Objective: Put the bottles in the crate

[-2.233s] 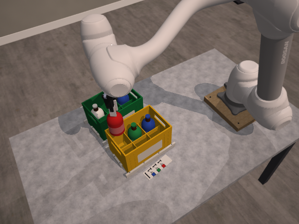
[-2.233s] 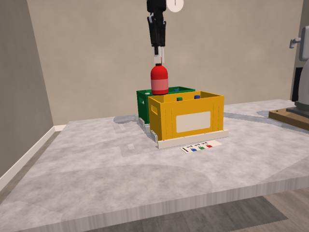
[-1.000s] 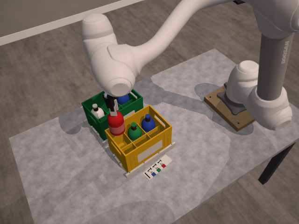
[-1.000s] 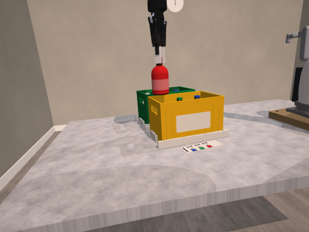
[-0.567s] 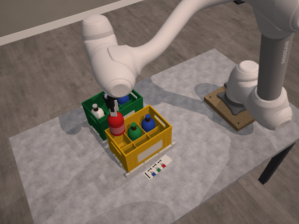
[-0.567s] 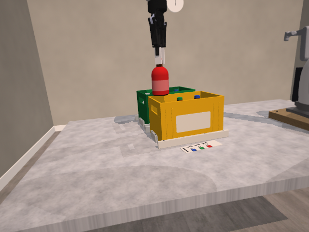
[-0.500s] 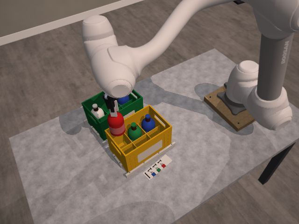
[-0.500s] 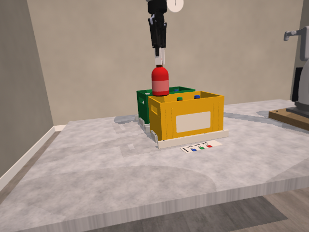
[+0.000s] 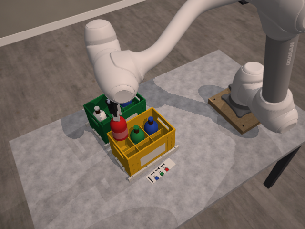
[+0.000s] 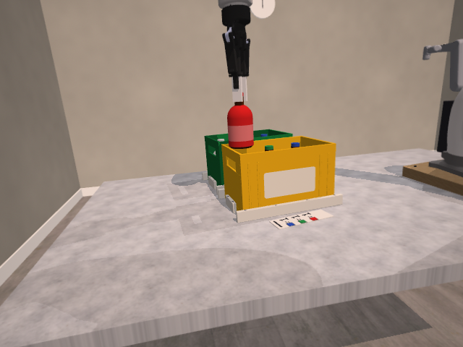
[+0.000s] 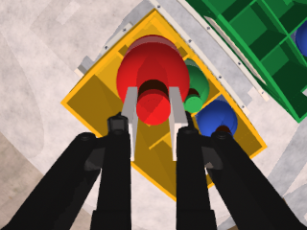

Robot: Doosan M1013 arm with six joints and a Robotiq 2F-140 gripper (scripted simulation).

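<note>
My gripper is now 80 mm above the red-capped bottle. From my hand the other things lie so: green bottle: 240 mm below, 80 mm behind, 20 mm to the right; then yellow crate: 250 mm below, 90 mm behind, 20 mm to the left; then blue bottle: 240 mm below, 170 mm behind, 40 mm to the right.
</note>
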